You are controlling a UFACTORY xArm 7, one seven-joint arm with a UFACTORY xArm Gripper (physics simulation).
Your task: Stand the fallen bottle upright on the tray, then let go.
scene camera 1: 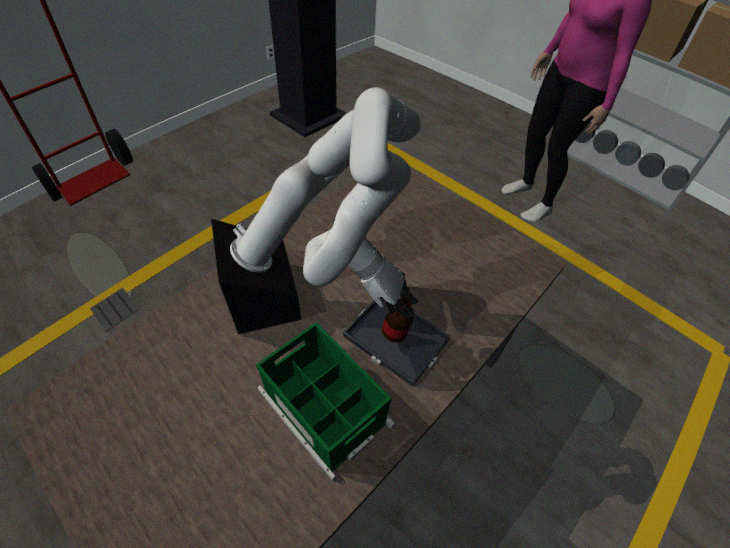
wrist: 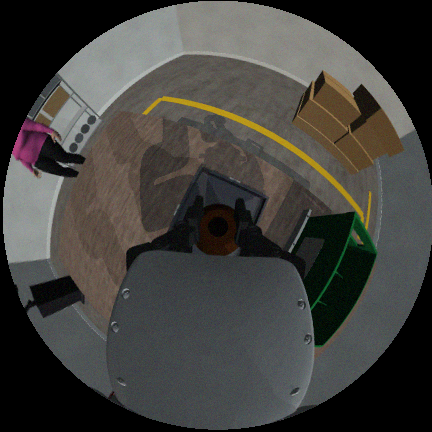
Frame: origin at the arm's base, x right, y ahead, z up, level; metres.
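Where they show: gripper, between the fingertips: (scene camera 1: 411, 309) (wrist: 218, 207); arm's base, origin of its link: (scene camera 1: 250, 255).
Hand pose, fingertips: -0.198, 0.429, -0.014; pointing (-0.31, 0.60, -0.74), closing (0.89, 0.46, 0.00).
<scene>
Each offset is from my fingertips to the top centre of the thing, as dx, dy, dz. "spot": to the spot under its first point.
The brown bottle @(+0.012, -0.024, +0.032) (scene camera 1: 396, 322) (wrist: 218, 245) with a red label is upright or nearly so, mouth up, over the middle of the dark tray @(spot: -0.002, +0.058, -0.174) (scene camera 1: 419, 355) (wrist: 223, 187). Its red-labelled lower part shows in the scene view; whether its base rests flat on the tray is hard to tell. My gripper (scene camera 1: 401, 306) (wrist: 218, 207) is shut on the bottle near its neck, one black finger on each side. In the wrist view, I look down onto the bottle's dark round mouth between the fingers. The fingers partly hide the neck in the scene view.
A green divided crate @(+0.300, -0.014, -0.005) (scene camera 1: 360, 377) (wrist: 340, 252) stands beside the tray, with a low white rail along its side. The black robot pedestal (scene camera 1: 259, 300) is behind the crate. A person (scene camera 1: 595, 53) (wrist: 40, 147) stands beyond the yellow floor line.
</scene>
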